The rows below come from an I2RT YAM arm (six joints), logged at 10 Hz.
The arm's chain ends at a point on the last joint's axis. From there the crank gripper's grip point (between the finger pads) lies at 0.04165 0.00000 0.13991 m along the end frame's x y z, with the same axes.
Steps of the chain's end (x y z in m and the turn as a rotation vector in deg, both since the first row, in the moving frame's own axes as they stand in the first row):
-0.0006, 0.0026, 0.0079, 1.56, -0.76, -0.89
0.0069, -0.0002, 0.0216, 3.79, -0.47, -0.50
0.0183, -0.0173, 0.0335, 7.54, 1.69, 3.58
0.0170, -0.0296, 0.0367, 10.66, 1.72, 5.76
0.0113, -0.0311, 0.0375, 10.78, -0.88, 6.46
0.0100, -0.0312, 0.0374, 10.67, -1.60, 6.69
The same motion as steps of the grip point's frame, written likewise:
-0.0025, -0.0018, 0.0084, 1.56, -0.76, -0.89
0.0057, -0.0098, 0.0216, 3.79, -0.47, -0.50
0.0229, -0.0328, 0.0312, 7.54, 1.69, 3.58
0.0222, -0.0510, 0.0334, 10.66, 1.72, 5.76
0.0104, -0.0527, 0.0361, 10.78, -0.88, 6.46
0.0073, -0.0526, 0.0365, 10.67, -1.60, 6.69

